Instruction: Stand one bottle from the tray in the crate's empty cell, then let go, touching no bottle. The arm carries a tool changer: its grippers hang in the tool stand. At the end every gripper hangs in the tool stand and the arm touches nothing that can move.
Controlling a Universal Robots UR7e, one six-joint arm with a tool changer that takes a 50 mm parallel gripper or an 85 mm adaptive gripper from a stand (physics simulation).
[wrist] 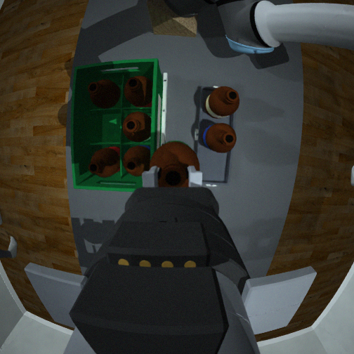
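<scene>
My gripper is shut on a brown bottle, held upright above the gap between crate and tray; a sliver of green shows at its far edge. The green crate at left has two columns of three cells. Its left middle cell is empty; brown bottles stand in the other cells. The held bottle appears close to the crate's near right corner in this view, but higher up. The grey tray at right holds a cream-banded bottle and a blue-banded bottle; its near part is bare. The tool stand is not recognisable.
A white strip runs along the crate's right side. A tan box is at the far edge. A pale arm link with a blue-capped joint crosses the top right. Wooden floor borders the grey table.
</scene>
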